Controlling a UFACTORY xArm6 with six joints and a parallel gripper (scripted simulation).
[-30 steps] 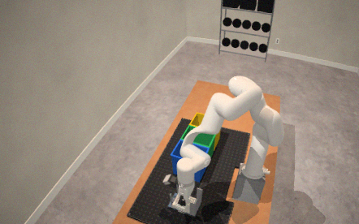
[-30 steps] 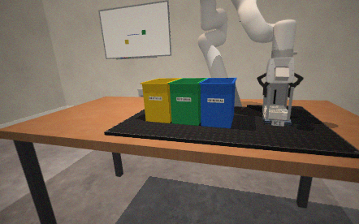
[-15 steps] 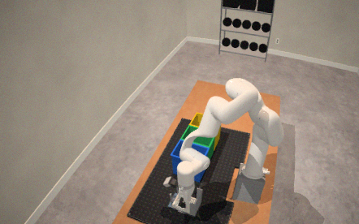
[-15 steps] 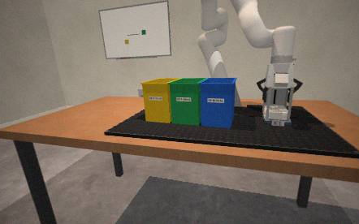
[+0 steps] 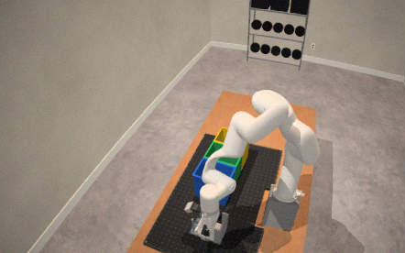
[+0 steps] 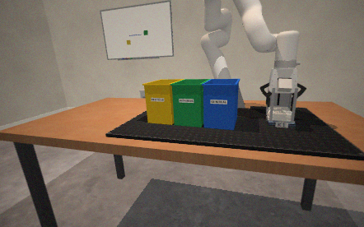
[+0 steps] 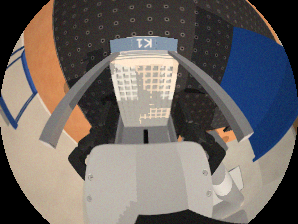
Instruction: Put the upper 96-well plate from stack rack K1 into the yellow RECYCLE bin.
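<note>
My gripper is now 30 mm above the white 96-well plate. The rest, counted from my hand: yellow bin (40 mm ahead, 500 mm to the right, 20 mm above); then blue bin (60 mm ahead, 240 mm to the right, 20 mm above); then green bin (50 mm ahead, 370 mm to the right, 20 mm above).
</note>
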